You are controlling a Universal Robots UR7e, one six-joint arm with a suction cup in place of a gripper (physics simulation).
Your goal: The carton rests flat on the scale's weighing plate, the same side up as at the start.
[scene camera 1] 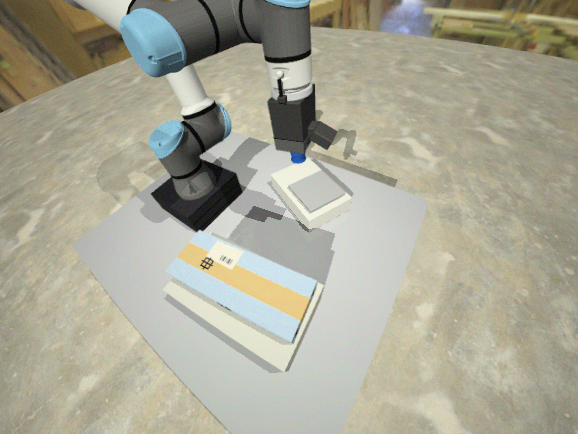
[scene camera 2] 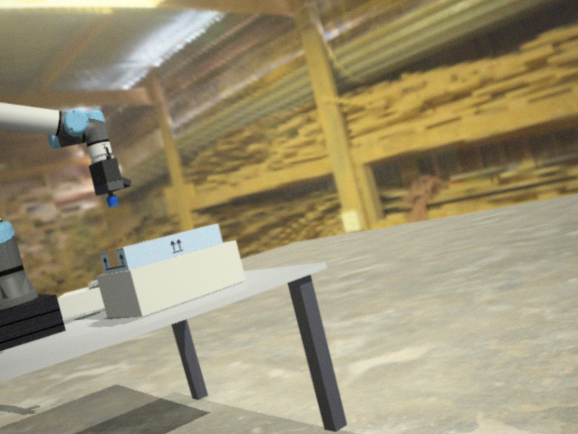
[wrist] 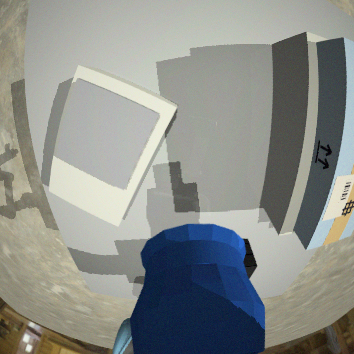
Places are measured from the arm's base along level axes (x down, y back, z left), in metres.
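Pixels of known places: end effector, tool point: (scene camera 1: 298,158) (scene camera 2: 113,206) (wrist: 193,261); arm's base, origin of the base link: (scene camera 1: 197,185) (scene camera 2: 12,304).
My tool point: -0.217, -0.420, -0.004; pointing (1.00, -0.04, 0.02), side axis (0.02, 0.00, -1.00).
Note:
Ahead of a thing's pixels: the offset from my tool point to its top centre, as dx, dy, dz. Level surfaces: height alone.
The carton @[+0.137, +0.053, -0.267] (scene camera 1: 240,287) (scene camera 2: 172,247) (wrist: 327,130) is light blue with an orange stripe, a white barcode label on top and up arrows on its sides. It lies flat on a cream block @[+0.197, +0.056, -0.278] (scene camera 1: 225,317) (scene camera 2: 190,280) (wrist: 300,175). The scale @[+0.229, +0.029, +0.162] (scene camera 1: 312,220) (scene camera 2: 80,303) (wrist: 90,199) is a low cream box apart from the block; its grey weighing plate @[+0.229, -0.007, +0.135] (scene camera 1: 317,191) (wrist: 107,132) is bare. My gripper, a blue suction cup (scene camera 1: 298,158) (scene camera 2: 112,201) (wrist: 194,237), is open with nothing on it. It hangs high above the table, away from the carton.
The grey table @[dx +0.317] (scene camera 1: 380,220) (scene camera 2: 300,270) (wrist: 125,30) carries the block, the scale and the arm's black base (scene camera 1: 172,212) (scene camera 2: 30,325). The base stands to the left of the scale in scene camera 1. Arm shadows fall between scale and block.

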